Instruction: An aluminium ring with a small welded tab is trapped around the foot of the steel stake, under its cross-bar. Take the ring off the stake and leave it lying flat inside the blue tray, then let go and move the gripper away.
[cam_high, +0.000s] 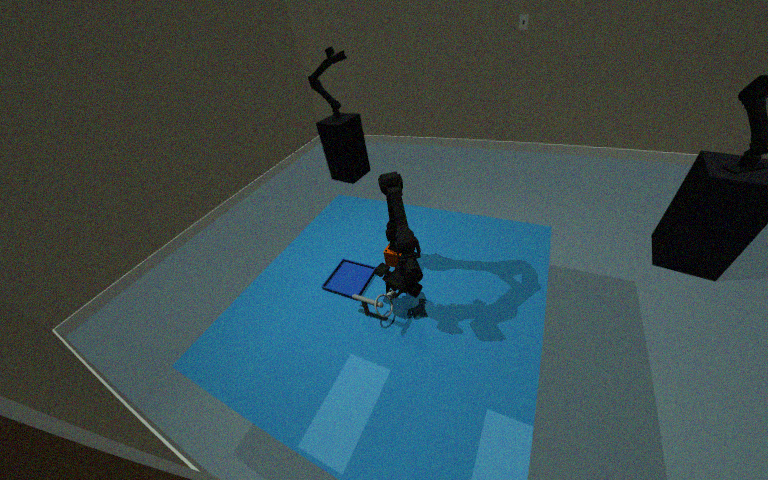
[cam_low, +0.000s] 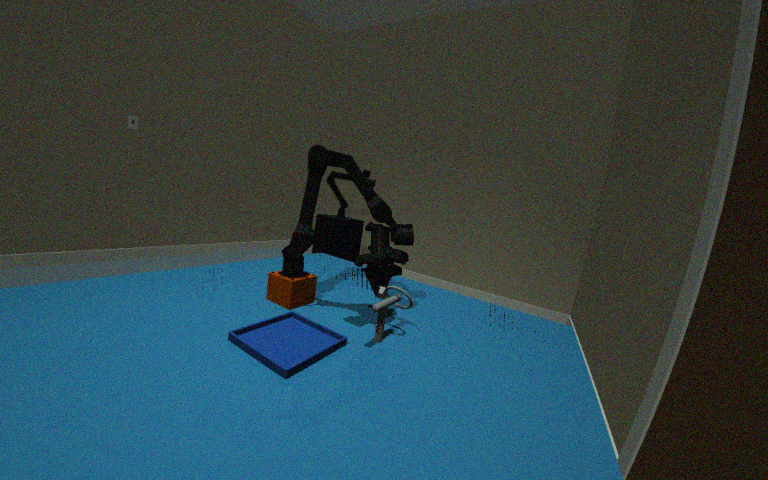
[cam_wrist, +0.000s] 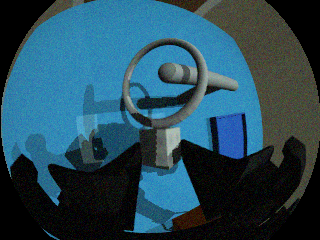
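The aluminium ring is 50 mm ahead of my gripper tip, 10 mm to the left of it and 10 mm above it. The rest, counted from my gripper tip: blue tray: 40 mm behind, 270 mm to the right, 80 mm below.
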